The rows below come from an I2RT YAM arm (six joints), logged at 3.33 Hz.
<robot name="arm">
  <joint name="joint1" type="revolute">
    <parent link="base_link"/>
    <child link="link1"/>
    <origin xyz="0 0 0.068" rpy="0 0 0"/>
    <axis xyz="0 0 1"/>
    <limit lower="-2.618" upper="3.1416"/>
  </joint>
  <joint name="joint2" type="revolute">
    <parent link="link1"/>
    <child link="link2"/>
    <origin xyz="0.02 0.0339 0.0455" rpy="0 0 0"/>
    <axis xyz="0 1 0"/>
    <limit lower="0" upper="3.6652"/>
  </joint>
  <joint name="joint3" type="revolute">
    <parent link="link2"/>
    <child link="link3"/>
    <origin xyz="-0.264 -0.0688 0" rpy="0 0 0"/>
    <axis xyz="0 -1 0"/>
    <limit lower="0" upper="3.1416"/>
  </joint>
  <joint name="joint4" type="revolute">
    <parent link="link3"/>
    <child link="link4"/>
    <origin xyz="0.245 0.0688 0.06" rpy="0 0 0"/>
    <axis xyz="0 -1 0"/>
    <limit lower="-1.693" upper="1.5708"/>
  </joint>
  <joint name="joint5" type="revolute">
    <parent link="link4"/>
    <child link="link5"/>
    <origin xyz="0.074 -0.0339 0.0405" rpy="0 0 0"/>
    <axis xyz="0 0 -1"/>
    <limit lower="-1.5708" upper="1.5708"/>
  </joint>
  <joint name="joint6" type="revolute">
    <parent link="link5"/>
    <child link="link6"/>
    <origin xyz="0.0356 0 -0.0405" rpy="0 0 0"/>
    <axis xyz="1 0 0"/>
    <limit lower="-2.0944" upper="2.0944"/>
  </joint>
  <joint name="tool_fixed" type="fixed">
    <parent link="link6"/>
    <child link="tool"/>
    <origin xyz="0 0 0" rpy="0 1.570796 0"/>
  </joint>
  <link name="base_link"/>
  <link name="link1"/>
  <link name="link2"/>
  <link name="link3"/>
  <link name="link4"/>
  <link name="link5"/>
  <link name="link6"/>
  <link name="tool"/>
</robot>
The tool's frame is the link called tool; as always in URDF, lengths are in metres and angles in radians.
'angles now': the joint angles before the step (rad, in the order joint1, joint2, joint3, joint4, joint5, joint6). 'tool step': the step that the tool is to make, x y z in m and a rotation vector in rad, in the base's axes. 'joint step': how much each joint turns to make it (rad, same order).
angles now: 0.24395 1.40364 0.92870 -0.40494 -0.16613 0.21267
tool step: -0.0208 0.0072 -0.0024 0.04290 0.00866 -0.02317
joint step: 0.04541 -0.07516 -0.07290 0.01377 0.01069 0.08164
